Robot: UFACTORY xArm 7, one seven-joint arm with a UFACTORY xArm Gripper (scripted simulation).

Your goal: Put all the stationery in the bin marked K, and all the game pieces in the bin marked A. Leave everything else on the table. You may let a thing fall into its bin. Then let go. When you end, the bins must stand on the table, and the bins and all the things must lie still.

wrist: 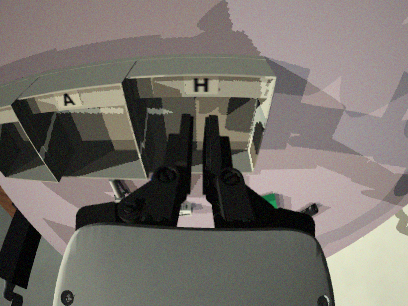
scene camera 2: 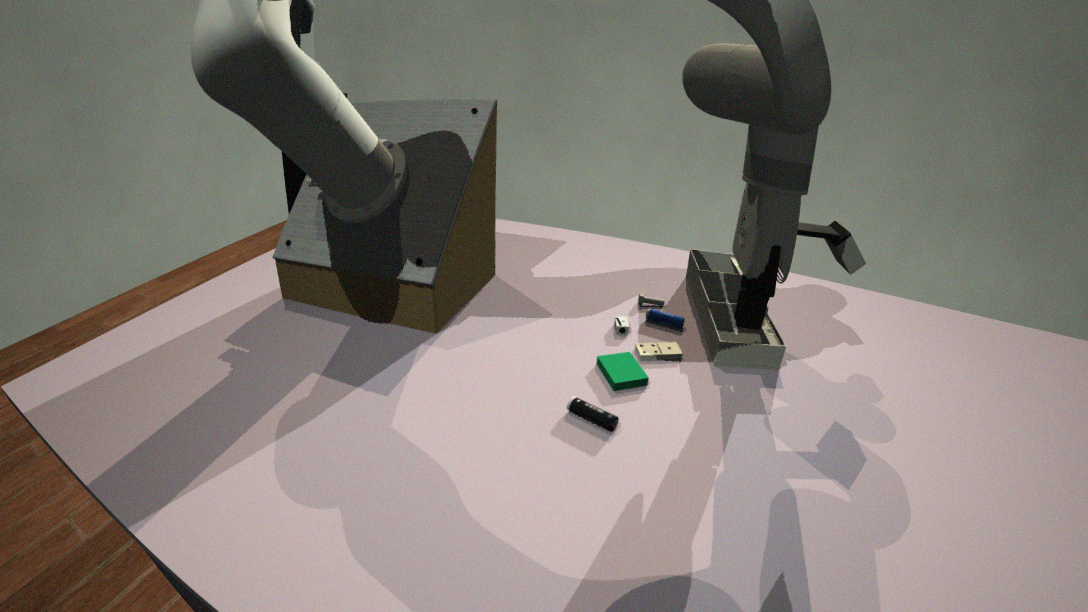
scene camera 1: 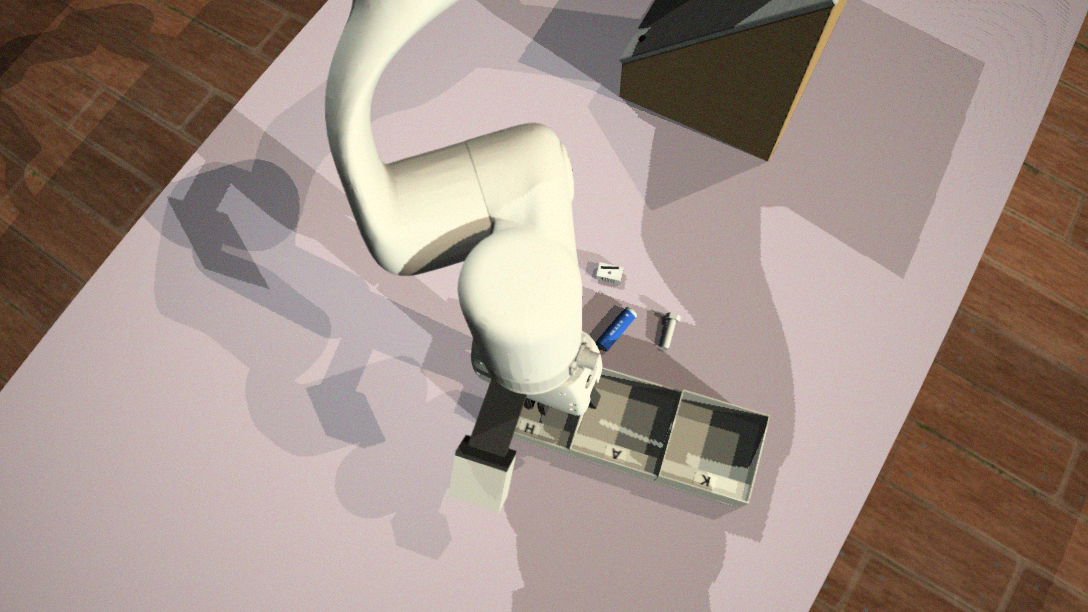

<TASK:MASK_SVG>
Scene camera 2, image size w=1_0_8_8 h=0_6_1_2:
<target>my gripper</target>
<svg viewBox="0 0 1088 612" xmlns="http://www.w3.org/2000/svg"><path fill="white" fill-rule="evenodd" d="M742 175L746 185L732 249L743 273L741 288L745 289L740 289L734 318L737 320L736 325L739 328L759 330L763 324L770 297L775 295L776 281L782 284L788 277L797 235L824 238L836 261L850 275L863 267L866 262L851 233L838 222L834 221L828 226L799 222L801 195L807 195L808 189L790 190L759 183Z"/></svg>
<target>black battery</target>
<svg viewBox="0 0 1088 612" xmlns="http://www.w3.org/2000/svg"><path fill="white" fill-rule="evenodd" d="M568 401L567 410L607 430L612 431L616 428L619 421L617 416L575 396Z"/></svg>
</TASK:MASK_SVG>
